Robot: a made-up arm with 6 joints. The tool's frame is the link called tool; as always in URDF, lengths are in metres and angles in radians. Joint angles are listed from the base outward.
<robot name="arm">
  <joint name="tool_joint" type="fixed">
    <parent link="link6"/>
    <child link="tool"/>
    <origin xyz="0.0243 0.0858 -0.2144" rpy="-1.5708 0 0"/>
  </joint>
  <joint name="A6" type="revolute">
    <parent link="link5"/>
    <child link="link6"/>
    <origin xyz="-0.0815 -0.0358 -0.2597"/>
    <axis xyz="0 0 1"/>
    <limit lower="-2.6" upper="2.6"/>
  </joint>
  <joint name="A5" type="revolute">
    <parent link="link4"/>
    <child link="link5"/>
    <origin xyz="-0.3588 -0.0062 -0.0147" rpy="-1.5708 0 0"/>
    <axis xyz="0 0 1"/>
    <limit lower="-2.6" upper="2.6"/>
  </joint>
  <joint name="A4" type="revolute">
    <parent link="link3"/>
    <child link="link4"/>
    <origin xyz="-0.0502 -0.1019 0.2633" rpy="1.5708 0 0"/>
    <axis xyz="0 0 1"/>
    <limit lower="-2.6" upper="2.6"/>
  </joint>
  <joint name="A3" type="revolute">
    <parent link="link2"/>
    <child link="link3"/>
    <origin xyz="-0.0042 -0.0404 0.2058"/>
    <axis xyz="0 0 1"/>
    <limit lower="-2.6" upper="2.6"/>
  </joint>
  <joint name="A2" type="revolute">
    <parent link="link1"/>
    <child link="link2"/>
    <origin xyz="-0.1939 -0.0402 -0.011" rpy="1.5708 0 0"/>
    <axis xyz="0 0 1"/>
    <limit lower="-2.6" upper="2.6"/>
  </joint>
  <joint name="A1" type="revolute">
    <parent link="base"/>
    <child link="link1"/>
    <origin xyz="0 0 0.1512"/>
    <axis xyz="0 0 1"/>
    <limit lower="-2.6" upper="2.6"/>
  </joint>
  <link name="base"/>
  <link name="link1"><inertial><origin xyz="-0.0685 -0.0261 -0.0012"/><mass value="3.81"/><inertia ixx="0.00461" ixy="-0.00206" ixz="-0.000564" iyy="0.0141" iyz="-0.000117" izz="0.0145"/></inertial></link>
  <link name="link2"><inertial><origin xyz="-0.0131 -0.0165 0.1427"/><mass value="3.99"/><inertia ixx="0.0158" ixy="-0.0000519" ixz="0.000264" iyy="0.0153" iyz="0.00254" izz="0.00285"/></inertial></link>
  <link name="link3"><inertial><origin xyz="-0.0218 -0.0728 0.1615"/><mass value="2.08"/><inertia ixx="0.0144" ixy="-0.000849" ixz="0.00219" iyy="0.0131" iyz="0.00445" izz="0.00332"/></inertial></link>
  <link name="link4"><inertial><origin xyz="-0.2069 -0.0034 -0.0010"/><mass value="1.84"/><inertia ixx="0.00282" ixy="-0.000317" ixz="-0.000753" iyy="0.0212" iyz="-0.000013" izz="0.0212"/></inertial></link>
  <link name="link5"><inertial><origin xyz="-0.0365 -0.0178 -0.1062"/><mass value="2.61"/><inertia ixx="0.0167" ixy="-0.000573" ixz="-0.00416" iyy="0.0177" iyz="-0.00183" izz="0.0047"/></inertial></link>
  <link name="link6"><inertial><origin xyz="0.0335 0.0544 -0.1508"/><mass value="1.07"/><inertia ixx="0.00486" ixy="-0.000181" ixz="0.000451" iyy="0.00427" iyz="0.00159" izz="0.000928"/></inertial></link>
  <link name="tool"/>
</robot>
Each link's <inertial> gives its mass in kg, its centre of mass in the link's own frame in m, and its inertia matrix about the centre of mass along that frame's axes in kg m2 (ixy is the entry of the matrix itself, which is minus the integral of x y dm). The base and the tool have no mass. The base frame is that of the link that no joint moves.
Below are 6 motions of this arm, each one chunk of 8 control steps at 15 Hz.
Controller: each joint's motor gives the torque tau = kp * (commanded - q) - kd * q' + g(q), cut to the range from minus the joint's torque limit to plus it. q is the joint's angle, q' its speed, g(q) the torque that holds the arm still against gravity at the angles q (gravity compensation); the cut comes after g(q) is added. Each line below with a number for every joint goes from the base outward.
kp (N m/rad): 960 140 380 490 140 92
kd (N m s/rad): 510 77 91 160 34 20
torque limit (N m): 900 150 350 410 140 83
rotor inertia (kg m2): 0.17 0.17 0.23 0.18 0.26 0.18
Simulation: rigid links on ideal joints. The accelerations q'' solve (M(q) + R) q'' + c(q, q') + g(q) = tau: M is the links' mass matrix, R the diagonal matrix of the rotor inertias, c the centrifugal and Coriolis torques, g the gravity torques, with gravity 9.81 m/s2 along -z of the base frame. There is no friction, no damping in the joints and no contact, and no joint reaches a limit. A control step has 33 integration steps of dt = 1/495 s. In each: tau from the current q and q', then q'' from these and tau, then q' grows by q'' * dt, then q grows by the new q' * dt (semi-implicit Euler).
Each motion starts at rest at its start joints. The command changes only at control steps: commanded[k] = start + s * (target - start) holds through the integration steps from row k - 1 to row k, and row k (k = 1, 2, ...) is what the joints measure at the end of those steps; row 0 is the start. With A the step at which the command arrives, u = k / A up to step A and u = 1 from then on. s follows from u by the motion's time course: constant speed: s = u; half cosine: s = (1 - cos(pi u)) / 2; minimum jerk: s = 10 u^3 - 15 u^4 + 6 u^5; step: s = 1 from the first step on.
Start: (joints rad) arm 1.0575 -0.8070 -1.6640 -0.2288 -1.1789 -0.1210
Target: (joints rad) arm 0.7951 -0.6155 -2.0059 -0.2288 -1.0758 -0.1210
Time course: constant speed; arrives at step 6
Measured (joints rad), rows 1 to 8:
1: 1.0523 -0.8024 -1.6771 -0.2287 -1.1749 -0.1212
2: 1.0426 -0.7951 -1.7012 -0.2287 -1.1676 -0.1213
3: 1.0289 -0.7852 -1.7335 -0.2286 -1.1580 -0.1213
4: 1.0116 -0.7730 -1.7721 -0.2286 -1.1465 -0.1212
5: 0.9913 -0.7587 -1.8153 -0.2286 -1.1336 -0.1212
6: 0.9682 -0.7425 -1.8619 -0.2286 -1.1197 -0.1212
7: 0.9478 -0.7291 -1.8981 -0.2287 -1.1090 -0.1209
8: 0.9299 -0.7170 -1.9252 -0.2288 -1.1009 -0.1208

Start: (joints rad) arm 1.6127 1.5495 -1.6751 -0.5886 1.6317 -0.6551
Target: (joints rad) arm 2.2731 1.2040 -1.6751 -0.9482 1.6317 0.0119
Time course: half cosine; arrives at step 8
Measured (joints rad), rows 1 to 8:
1: 1.6153 1.5480 -1.6751 -0.5907 1.6317 -0.6489
2: 1.6256 1.5425 -1.6750 -0.5989 1.6317 -0.6260
3: 1.6468 1.5312 -1.6749 -0.6160 1.6317 -0.5808
4: 1.6804 1.5136 -1.6748 -0.6427 1.6316 -0.5135
5: 1.7251 1.4903 -1.6748 -0.6774 1.6315 -0.4296
6: 1.7775 1.4633 -1.6749 -0.7170 1.6313 -0.3385
7: 1.8327 1.4349 -1.6751 -0.7573 1.6311 -0.2514
8: 1.8852 1.4083 -1.6753 -0.7936 1.6310 -0.1799

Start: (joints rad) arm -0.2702 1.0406 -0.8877 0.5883 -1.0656 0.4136
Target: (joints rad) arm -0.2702 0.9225 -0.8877 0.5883 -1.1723 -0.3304
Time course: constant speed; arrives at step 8
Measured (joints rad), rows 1 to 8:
1: -0.2702 1.0390 -0.8876 0.5883 -1.0686 0.3907
2: -0.2702 1.0359 -0.8876 0.5883 -1.0741 0.3487
3: -0.2702 1.0315 -0.8875 0.5883 -1.0816 0.2927
4: -0.2702 1.0258 -0.8875 0.5883 -1.0905 0.2266
5: -0.2702 1.0192 -0.8875 0.5883 -1.1005 0.1532
6: -0.2702 1.0116 -0.8875 0.5884 -1.1114 0.0744
7: -0.2702 1.0031 -0.8875 0.5884 -1.1228 -0.0083
8: -0.2702 0.9940 -0.8875 0.5884 -1.1348 -0.0938

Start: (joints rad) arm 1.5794 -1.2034 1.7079 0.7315 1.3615 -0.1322
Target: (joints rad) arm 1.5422 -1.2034 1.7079 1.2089 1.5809 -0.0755
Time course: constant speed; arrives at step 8
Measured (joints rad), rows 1 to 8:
1: 1.5789 -1.2037 1.7076 0.7420 1.3676 -0.1303
2: 1.5779 -1.2040 1.7075 0.7617 1.3789 -0.1270
3: 1.5764 -1.2041 1.7074 0.7889 1.3943 -0.1227
4: 1.5746 -1.2042 1.7074 0.8223 1.4126 -0.1177
5: 1.5724 -1.2043 1.7074 0.8605 1.4332 -0.1121
6: 1.5699 -1.2043 1.7074 0.9028 1.4554 -0.1061
7: 1.5671 -1.2043 1.7075 0.9483 1.4790 -0.0998
8: 1.5642 -1.2043 1.7075 0.9965 1.5034 -0.0933

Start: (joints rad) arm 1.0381 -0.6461 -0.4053 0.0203 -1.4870 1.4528
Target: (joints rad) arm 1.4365 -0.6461 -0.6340 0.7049 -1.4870 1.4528
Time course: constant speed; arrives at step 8
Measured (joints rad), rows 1 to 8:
1: 1.0439 -0.6448 -0.4111 0.0356 -1.4864 1.4530
2: 1.0548 -0.6439 -0.4227 0.0641 -1.4861 1.4531
3: 1.0704 -0.6435 -0.4388 0.1032 -1.4860 1.4531
4: 1.0901 -0.6434 -0.4582 0.1510 -1.4859 1.4532
5: 1.1133 -0.6437 -0.4801 0.2058 -1.4859 1.4532
6: 1.1397 -0.6441 -0.5037 0.2663 -1.4860 1.4533
7: 1.1688 -0.6446 -0.5288 0.3315 -1.4860 1.4533
8: 1.2004 -0.6452 -0.5547 0.4005 -1.4861 1.4533

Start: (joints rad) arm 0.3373 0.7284 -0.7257 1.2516 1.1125 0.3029
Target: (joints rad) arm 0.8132 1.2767 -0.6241 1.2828 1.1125 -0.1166
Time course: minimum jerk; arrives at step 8
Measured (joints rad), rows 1 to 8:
1: 0.3382 0.7293 -0.7254 1.2516 1.1125 0.3013
2: 0.3438 0.7351 -0.7232 1.2520 1.1125 0.2909
3: 0.3583 0.7505 -0.7176 1.2530 1.1124 0.2647
4: 0.3838 0.7781 -0.7080 1.2551 1.1124 0.2206
5: 0.4189 0.8167 -0.6949 1.2582 1.1125 0.1627
6: 0.4596 0.8622 -0.6806 1.2619 1.1125 0.1002
7: 0.5005 0.9086 -0.6671 1.2657 1.1126 0.0438
8: 0.5375 0.9512 -0.6563 1.2691 1.1126 0.0001

